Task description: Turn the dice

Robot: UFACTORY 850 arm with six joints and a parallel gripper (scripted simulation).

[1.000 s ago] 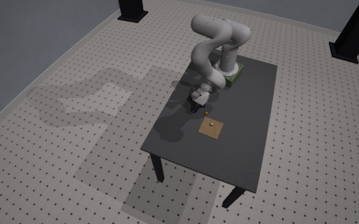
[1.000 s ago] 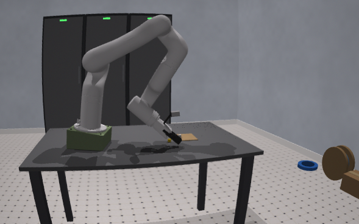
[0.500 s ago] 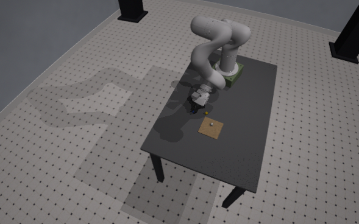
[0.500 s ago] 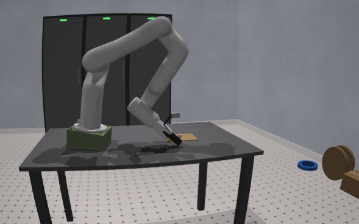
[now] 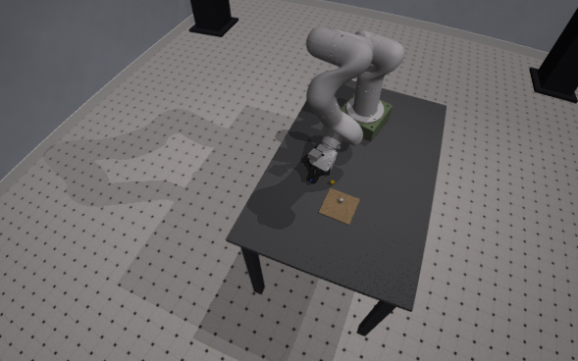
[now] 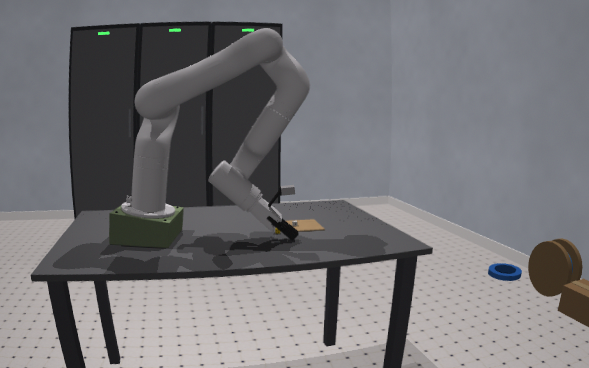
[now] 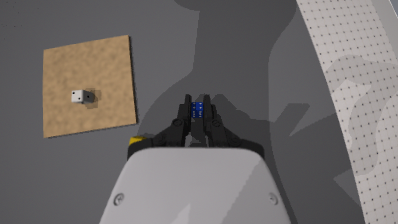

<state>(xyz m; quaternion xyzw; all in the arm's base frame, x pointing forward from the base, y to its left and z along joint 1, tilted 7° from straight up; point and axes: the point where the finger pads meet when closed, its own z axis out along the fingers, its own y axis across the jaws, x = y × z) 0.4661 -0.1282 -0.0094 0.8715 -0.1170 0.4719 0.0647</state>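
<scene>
My hand is 1 cm short of the blue die and 2 cm above it. Round my hand: yellow die (2 cm behind, 9 cm to the left, 2 cm below); then white die (6 cm ahead, 15 cm to the left, 1 cm below); then tan mat (9 cm ahead, 15 cm to the left, 2 cm below).
</scene>
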